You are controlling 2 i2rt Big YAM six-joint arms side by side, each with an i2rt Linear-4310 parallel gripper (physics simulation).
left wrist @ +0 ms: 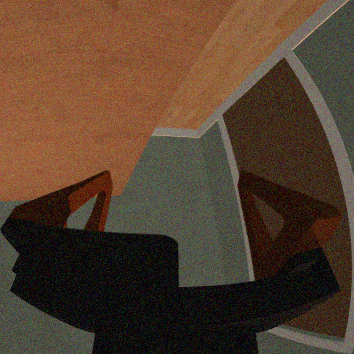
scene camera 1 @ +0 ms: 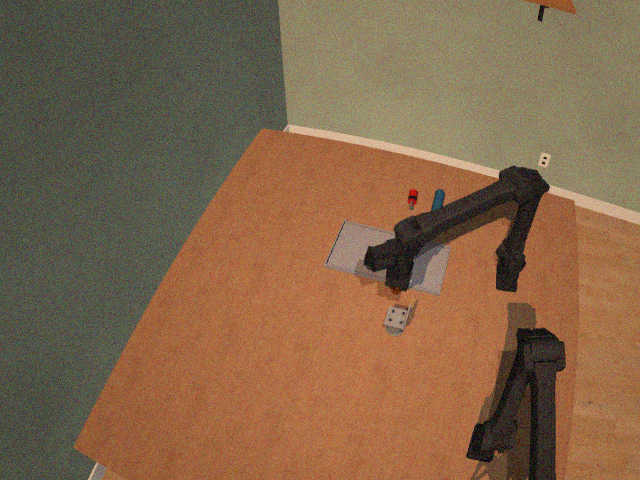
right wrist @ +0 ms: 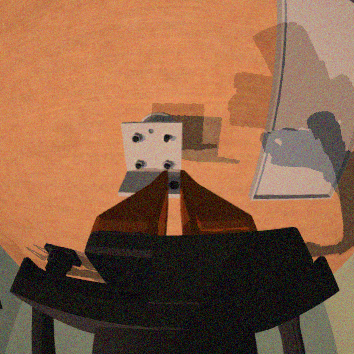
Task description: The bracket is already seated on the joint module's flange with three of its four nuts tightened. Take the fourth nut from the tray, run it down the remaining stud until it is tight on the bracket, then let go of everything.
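Frame: origin at the left arm's base, x ahead, y left, z up, level; centimetres.
Where they show: left gripper, between the fingertips: (left wrist: 174, 177); right gripper, between the fingertips: (scene camera 1: 395, 292) (right wrist: 173, 177); left arm's base, origin of its link: (scene camera 1: 482, 443) (right wrist: 63, 253); right arm's base, origin of its link: (scene camera 1: 506, 278).
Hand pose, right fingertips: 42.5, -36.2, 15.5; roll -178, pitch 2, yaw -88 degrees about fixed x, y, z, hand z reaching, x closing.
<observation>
Each offset is from my right fingertips to the top centre of the thing, as dx, dy, dz.
The pale bracket (scene camera 1: 397, 315) (right wrist: 152, 150) sits on the round grey joint module {-2.3, +2.9, -8.1} (scene camera 1: 394, 331) (right wrist: 159, 117). Four studs show on its plate; the one at the upper right in the right wrist view looks slimmer, without a clear nut ring. My right gripper (scene camera 1: 395, 291) (right wrist: 173, 177) points down above the bracket's near edge, shut on a small dark nut {-0.4, +0.0, +0.4} (right wrist: 174, 185) between its fingertips. The nut is apart from the studs in that view. The grey tray (scene camera 1: 342, 250) (right wrist: 280, 185) lies beside the bracket, partly under the right arm. My left gripper (left wrist: 174, 177) is open and empty, away from the bracket.
A red-handled tool {+6.4, -54.2, -12.1} (scene camera 1: 412, 196) and a blue cylinder {-4.0, -51.3, -11.4} (scene camera 1: 438, 198) lie behind the tray. The right arm (scene camera 1: 465, 206) reaches over the tray. The left arm (scene camera 1: 542, 403) is folded near the table's edge. A wall with a socket (scene camera 1: 544, 159) stands behind.
</observation>
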